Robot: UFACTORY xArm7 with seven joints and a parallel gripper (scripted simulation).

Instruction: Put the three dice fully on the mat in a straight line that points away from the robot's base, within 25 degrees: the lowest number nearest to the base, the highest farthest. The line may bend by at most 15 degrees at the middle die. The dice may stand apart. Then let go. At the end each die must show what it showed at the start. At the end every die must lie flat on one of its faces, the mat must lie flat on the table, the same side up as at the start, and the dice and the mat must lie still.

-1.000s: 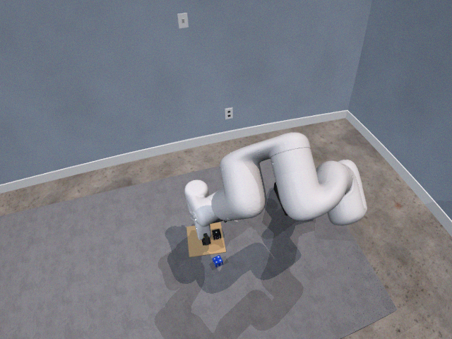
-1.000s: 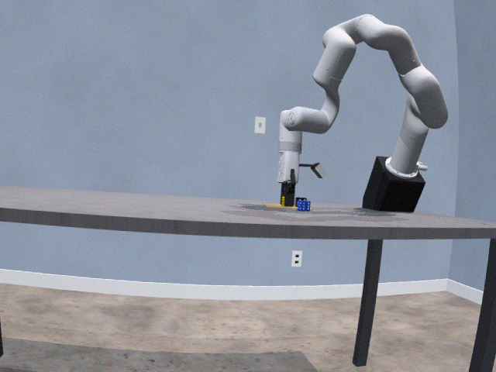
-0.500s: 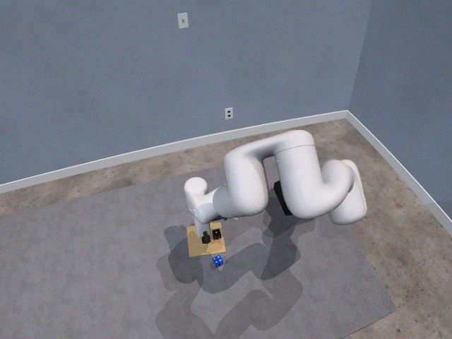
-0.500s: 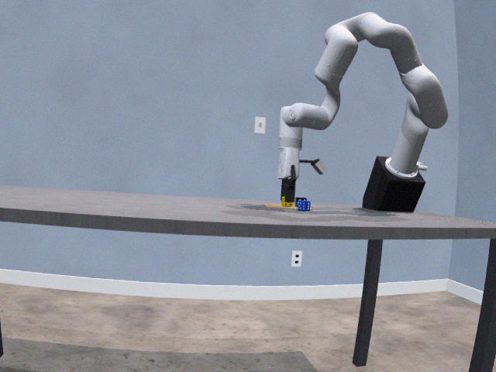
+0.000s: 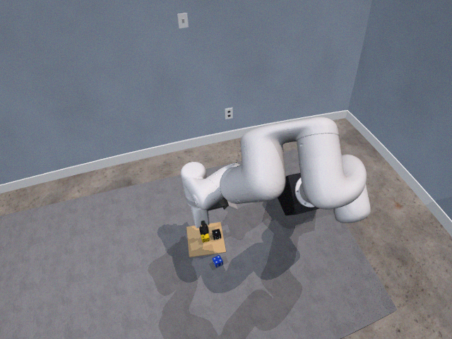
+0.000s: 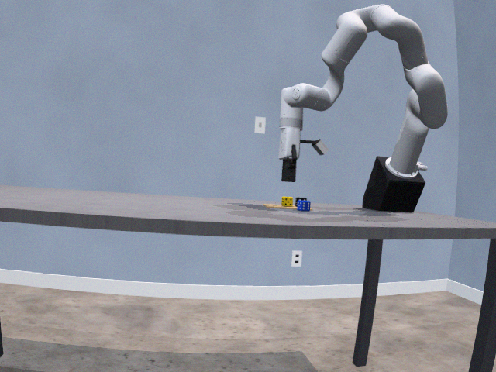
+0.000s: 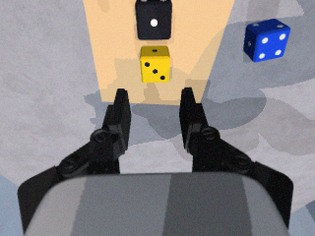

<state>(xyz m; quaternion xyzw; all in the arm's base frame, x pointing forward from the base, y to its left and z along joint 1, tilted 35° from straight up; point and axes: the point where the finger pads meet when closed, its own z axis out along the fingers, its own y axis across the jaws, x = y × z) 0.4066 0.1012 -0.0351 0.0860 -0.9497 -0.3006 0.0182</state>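
Now: hand 110 mm to the right of the blue die, 90 mm above it and 40 mm past it. Also, from my hand: tan mat: 100 mm below; black die: 80 mm below, 50 mm behind, 10 mm to the right; yellow die: 80 mm below.
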